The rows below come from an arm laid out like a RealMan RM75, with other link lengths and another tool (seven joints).
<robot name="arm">
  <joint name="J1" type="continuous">
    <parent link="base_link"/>
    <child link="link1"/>
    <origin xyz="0 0 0.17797"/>
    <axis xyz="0 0 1"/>
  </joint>
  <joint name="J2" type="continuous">
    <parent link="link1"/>
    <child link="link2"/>
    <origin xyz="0 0 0"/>
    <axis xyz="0 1 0"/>
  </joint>
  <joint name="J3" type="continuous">
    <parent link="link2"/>
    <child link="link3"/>
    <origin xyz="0 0 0.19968"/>
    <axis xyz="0 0 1"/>
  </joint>
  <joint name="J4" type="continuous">
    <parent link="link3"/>
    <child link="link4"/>
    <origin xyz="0 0 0"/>
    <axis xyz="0 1 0"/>
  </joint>
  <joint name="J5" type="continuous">
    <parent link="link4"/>
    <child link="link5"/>
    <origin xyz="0 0 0.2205"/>
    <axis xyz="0 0 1"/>
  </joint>
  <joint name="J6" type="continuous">
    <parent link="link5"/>
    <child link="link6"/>
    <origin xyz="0 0 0"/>
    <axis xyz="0 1 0"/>
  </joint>
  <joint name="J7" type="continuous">
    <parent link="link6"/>
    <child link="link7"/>
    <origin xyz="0 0 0.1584"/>
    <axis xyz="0 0 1"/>
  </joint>
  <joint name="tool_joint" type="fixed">
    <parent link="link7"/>
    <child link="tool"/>
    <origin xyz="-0.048 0.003 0.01" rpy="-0.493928 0 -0.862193"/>
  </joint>
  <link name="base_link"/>
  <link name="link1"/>
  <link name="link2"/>
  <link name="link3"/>
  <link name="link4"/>
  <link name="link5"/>
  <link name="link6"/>
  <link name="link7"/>
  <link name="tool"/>
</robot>
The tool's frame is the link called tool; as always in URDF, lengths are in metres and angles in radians. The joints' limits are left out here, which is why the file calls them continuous.
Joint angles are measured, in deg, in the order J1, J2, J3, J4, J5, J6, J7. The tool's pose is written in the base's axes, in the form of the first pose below.
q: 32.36, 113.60, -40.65, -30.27, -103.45, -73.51, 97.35
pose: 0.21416 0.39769 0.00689 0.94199 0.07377 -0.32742 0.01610 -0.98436 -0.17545
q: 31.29, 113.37, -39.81, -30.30, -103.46, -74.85, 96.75
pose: 0.21983 0.39194 0.01054 0.93943 0.07342 -0.33479 0.01326 -0.98384 -0.17854
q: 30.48, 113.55, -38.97, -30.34, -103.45, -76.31, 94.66
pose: 0.22130 0.38553 0.01124 0.93758 0.09803 -0.33366 0.03664 -0.98195 -0.18556
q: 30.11, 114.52, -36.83, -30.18, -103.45, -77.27, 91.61
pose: 0.22053 0.38062 0.01065 0.93160 0.13179 -0.33875 0.06050 -0.97518 -0.21301
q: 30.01, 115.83, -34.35, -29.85, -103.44, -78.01, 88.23
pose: 0.21832 0.37632 0.00842 0.92341 0.16807 -0.34507 0.08372 -0.96558 -0.24625
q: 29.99, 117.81, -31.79, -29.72, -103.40, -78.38, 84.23
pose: 0.21428 0.37184 0.00289 0.91431 0.20913 -0.34686 0.10945 -0.95209 -0.28555
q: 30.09, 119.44, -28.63, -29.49, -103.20, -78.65, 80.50
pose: 0.21212 0.36876 0.00162 0.90567 0.24370 -0.34696 0.12252 -0.93382 -0.33611
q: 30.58, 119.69, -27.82, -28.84, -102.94, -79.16, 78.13
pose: 0.20777 0.36771 0.00033 0.89930 0.27601 -0.33923 0.15036 -0.92353 -0.35281
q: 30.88, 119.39, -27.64, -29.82, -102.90, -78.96, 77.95
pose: 0.20618 0.37089 0.00666 0.90227 0.29107 -0.31811 0.16550 -0.91504 -0.36785
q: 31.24, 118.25, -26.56, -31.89, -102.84, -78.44, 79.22
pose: 0.20790 0.37833 0.02616 0.91080 0.29623 -0.28757 0.16527 -0.89991 -0.40355
